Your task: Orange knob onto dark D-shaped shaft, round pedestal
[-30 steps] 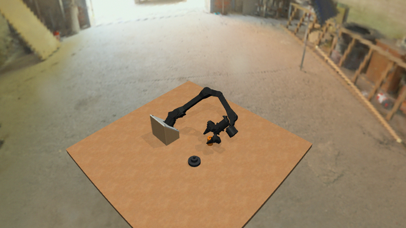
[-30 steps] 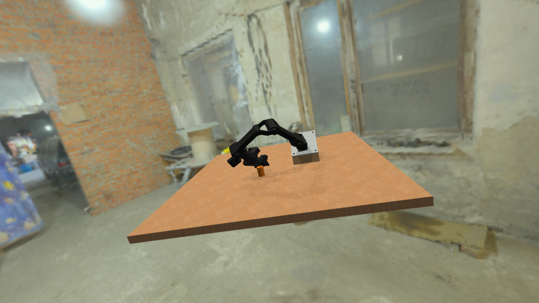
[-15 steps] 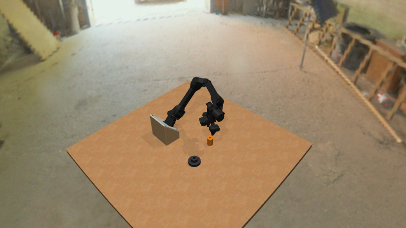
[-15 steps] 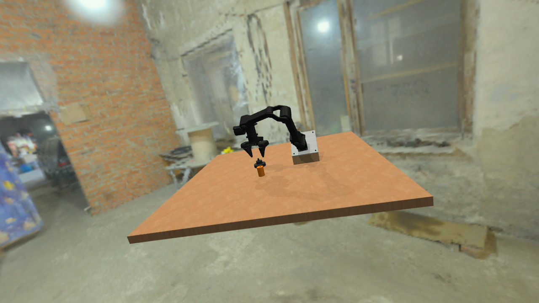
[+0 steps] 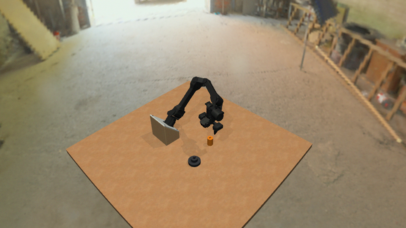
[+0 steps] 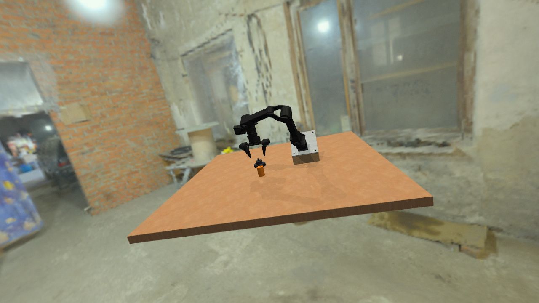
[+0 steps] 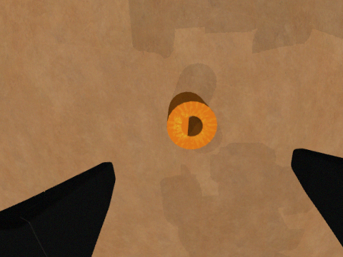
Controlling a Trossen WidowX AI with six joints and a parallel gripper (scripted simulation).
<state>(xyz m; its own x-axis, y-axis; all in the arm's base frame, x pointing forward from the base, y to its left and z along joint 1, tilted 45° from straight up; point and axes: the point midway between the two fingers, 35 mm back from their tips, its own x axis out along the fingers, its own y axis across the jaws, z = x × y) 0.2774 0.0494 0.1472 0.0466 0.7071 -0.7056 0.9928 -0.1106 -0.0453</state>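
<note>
The orange knob is 100 mm below my gripper tip. Also, from my gripper tip: pedestal 200 mm to the right, 90 mm below, 40 mm ahead.
</note>
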